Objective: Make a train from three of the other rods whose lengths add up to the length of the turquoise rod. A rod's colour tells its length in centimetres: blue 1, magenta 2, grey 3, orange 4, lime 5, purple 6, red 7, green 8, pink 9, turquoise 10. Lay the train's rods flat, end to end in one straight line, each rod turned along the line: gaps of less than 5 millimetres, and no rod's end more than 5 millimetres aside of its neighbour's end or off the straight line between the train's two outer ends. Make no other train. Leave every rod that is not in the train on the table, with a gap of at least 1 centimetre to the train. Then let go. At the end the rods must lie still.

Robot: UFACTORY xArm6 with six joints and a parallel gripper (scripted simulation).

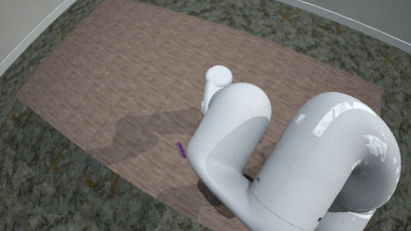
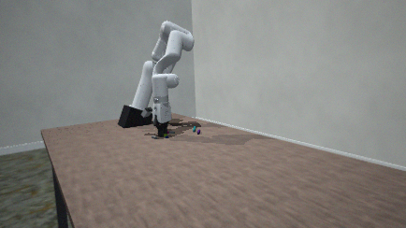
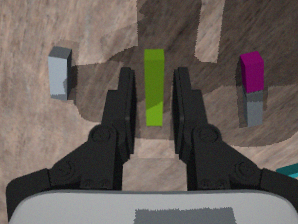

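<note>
The lime rod lies 20 mm below my hand. Round my hand: blue rod: 50 mm ahead, 20 mm below; then magenta rod: 40 mm to the left, 40 mm behind, 20 mm below; then grey rod: 60 mm to the left, 20 mm below, 20 mm behind.
</note>
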